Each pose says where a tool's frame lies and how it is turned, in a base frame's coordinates. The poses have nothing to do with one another.
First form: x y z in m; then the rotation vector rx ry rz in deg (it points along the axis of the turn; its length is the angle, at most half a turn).
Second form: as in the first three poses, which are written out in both.
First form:
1: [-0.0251 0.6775 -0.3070 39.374 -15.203 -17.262]
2: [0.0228 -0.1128 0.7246 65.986 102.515 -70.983]
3: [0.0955 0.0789 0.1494 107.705 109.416 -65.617]
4: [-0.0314 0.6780 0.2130 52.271 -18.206 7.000]
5: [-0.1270 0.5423 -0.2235 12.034 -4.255 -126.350]
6: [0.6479 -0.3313 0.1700 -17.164 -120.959 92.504]
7: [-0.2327 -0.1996 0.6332 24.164 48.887 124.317]
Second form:
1: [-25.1 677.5 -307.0 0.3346 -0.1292 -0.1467 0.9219]
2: [22.8 -112.8 724.6 0.4410 0.6851 -0.4744 0.3332]
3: [95.5 78.9 149.4 0.6409 0.6511 -0.3905 0.1135]
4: [-31.4 678.0 213.0 0.4383 -0.1527 0.0587 0.8838]
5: [-127.0 542.3 -223.5 0.0848 -0.0300 -0.8904 0.4463]
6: [647.9 -331.3 170.0 -0.1090 -0.7679 0.5873 0.2314]
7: [-232.7 -199.6 633.2 0.1649 0.3336 0.8483 0.3766]
